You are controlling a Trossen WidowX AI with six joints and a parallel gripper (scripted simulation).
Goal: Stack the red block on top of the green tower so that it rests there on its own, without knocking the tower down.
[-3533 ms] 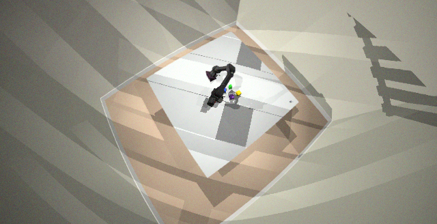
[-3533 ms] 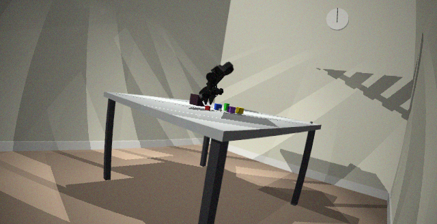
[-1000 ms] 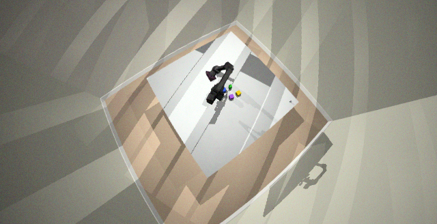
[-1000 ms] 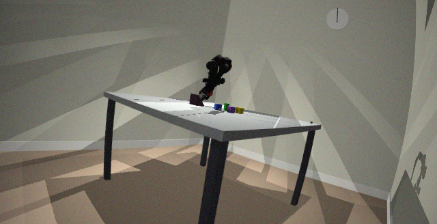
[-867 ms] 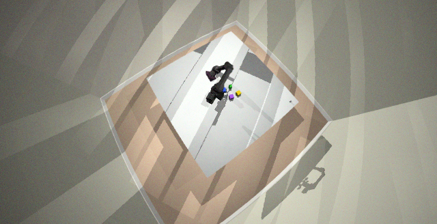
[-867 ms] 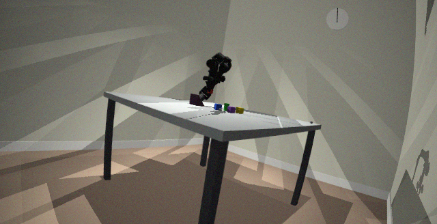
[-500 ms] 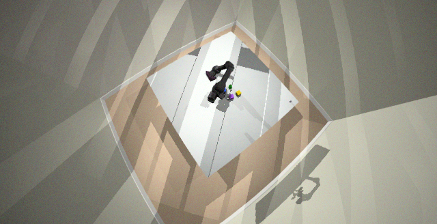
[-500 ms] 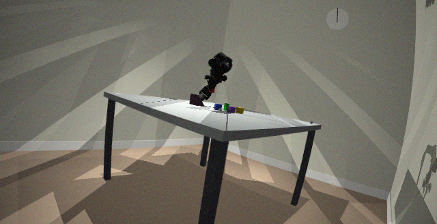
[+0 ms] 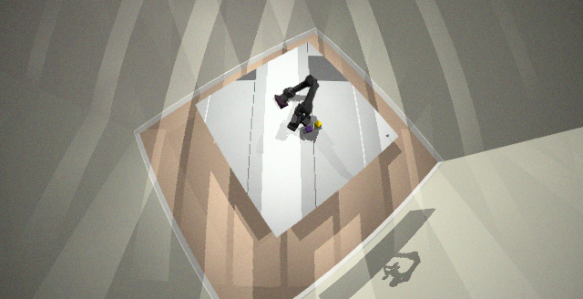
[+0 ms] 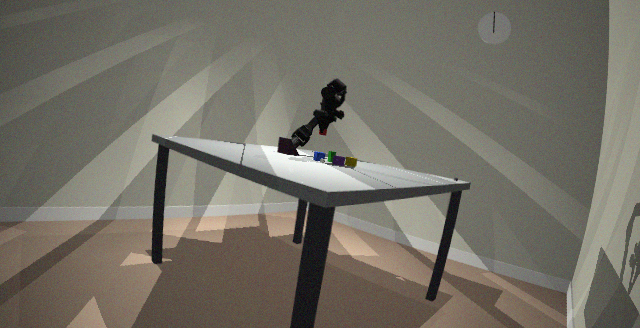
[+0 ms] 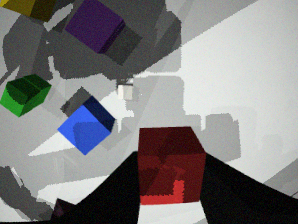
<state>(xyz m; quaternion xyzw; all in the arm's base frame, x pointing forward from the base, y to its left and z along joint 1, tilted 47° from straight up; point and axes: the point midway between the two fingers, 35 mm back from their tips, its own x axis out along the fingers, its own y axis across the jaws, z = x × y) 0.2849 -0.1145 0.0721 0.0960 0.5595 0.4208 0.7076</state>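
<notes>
My gripper tip is 60 mm past the blue block, 50 mm to the right of it and 120 mm above it. Round my gripper tip: red block (10 mm above); then purple block (50 mm ahead, 90 mm to the left, 120 mm below); then yellow block (50 mm ahead, 180 mm to the left, 120 mm below).
</notes>
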